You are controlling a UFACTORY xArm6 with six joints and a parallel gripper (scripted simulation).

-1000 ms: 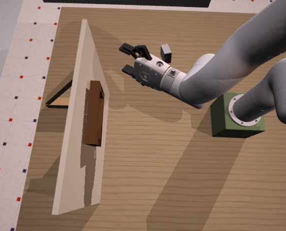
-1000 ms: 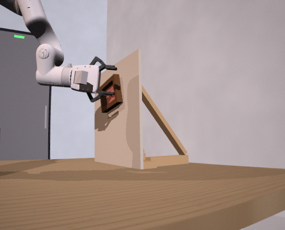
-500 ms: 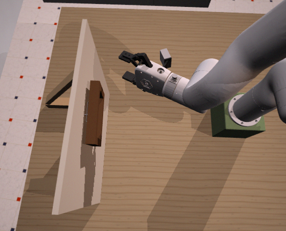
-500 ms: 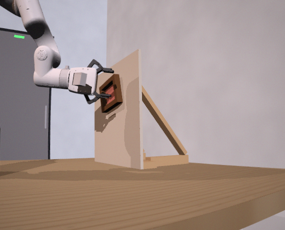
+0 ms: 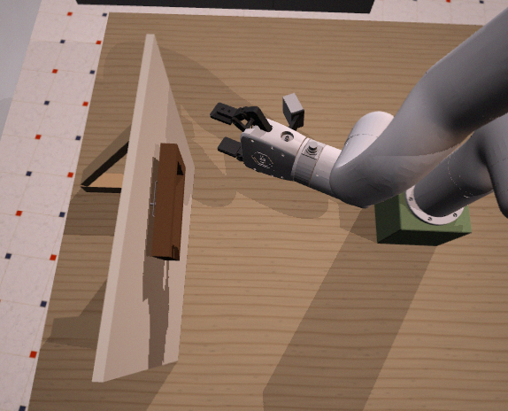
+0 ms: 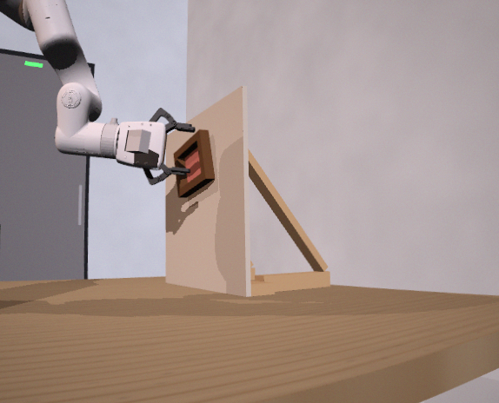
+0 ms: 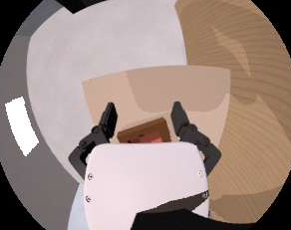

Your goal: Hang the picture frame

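The brown picture frame lies 13 cm to the left of my hand and 11 cm ahead of it. The rest, counted from my hand: upright board: 14 cm to the left, 13 cm ahead, 9 cm below.
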